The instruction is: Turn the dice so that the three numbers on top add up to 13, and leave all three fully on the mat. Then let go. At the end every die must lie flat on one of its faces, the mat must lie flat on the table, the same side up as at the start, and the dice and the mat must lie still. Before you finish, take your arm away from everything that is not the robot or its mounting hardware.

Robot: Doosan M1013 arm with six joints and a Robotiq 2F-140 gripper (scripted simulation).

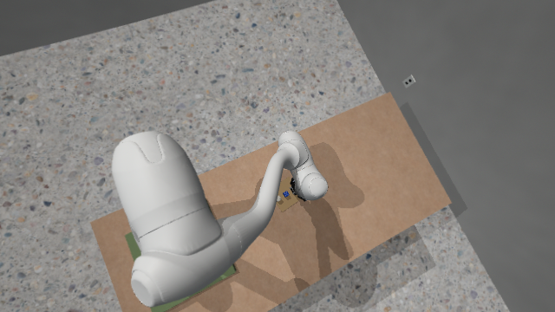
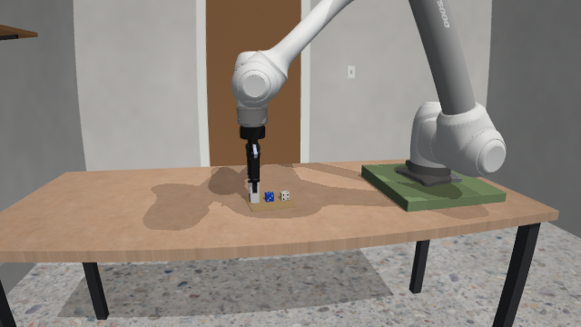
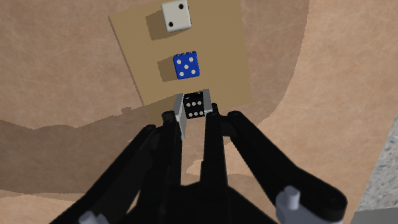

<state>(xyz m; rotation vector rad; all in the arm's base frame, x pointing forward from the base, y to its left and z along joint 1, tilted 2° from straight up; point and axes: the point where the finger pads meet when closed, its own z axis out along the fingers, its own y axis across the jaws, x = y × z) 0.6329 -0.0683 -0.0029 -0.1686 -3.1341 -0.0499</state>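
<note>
The black die lies 20 mm below my hand. Round my hand: white die (100 mm behind, 10 mm to the left, 20 mm below); then blue die (50 mm behind, 10 mm to the left, 20 mm below); then tan mat (50 mm behind, 10 mm to the left, 40 mm below).
</note>
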